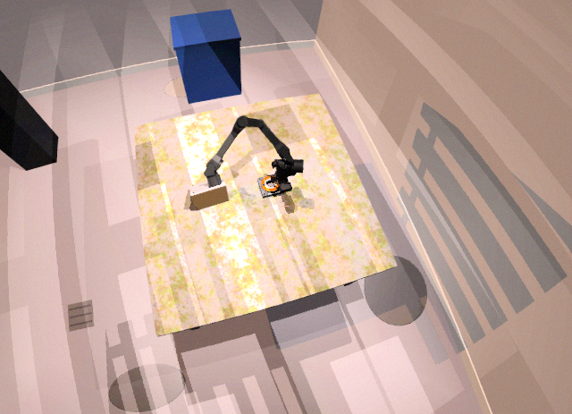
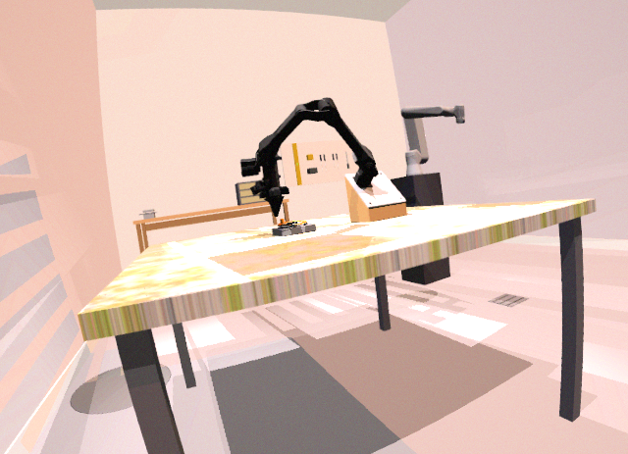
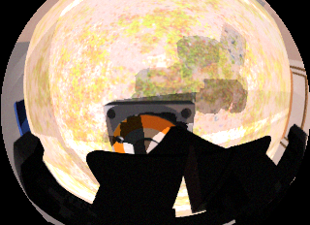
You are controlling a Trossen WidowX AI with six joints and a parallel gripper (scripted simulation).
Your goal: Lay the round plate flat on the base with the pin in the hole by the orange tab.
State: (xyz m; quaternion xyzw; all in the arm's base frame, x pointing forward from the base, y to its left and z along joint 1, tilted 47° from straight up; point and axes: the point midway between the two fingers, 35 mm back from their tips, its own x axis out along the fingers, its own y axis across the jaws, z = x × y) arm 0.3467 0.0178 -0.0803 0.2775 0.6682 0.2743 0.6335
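Right now the grey block is 5 cm behind my gripper tip, 3 cm to the left of it and 4 cm below it.
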